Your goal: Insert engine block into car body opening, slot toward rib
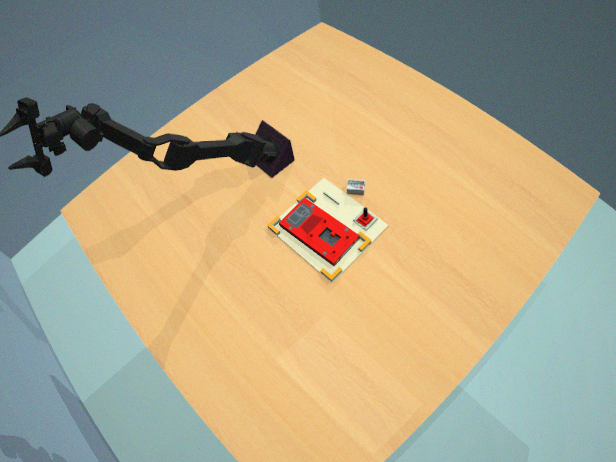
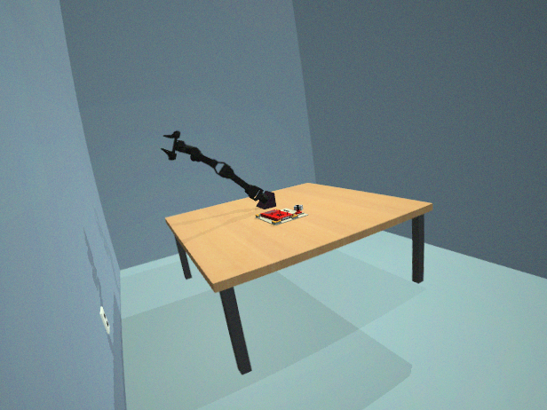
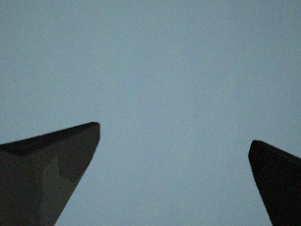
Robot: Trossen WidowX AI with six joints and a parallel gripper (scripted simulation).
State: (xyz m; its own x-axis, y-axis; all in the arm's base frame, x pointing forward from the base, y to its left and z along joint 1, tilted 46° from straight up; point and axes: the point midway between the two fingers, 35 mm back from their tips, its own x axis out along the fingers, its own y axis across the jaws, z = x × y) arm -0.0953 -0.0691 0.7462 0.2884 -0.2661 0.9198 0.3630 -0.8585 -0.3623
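Now: gripper tip 26 cm short of the engine block, 74 cm to the right of it and 54 cm above it.
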